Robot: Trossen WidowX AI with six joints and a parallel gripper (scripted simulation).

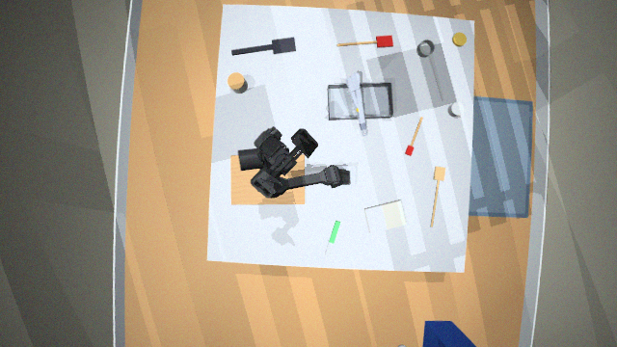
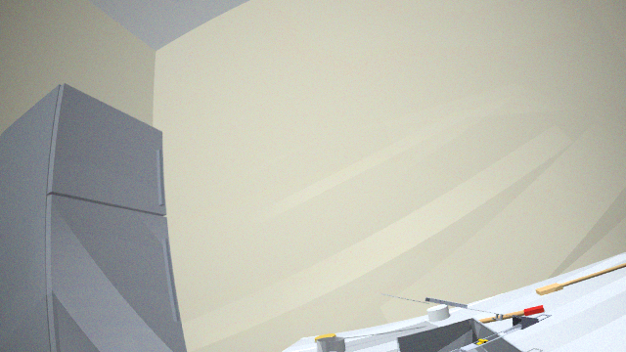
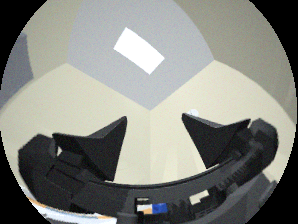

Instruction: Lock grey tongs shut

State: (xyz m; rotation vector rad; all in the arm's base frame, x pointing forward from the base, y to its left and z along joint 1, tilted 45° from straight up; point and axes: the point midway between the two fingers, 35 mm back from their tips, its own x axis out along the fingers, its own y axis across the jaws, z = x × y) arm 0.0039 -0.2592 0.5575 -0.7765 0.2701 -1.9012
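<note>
Now: gripper tip 640 mm above the roasting tin, 340 mm short of it and 280 mm to the left of it. Also, from my gripper tip: cream block 660 mm below, 400 mm to the right, 220 mm behind; green-handled tool 660 mm below, 340 mm behind, 140 mm to the right; wooden board 660 mm below, 170 mm to the left, 40 mm behind.
</note>
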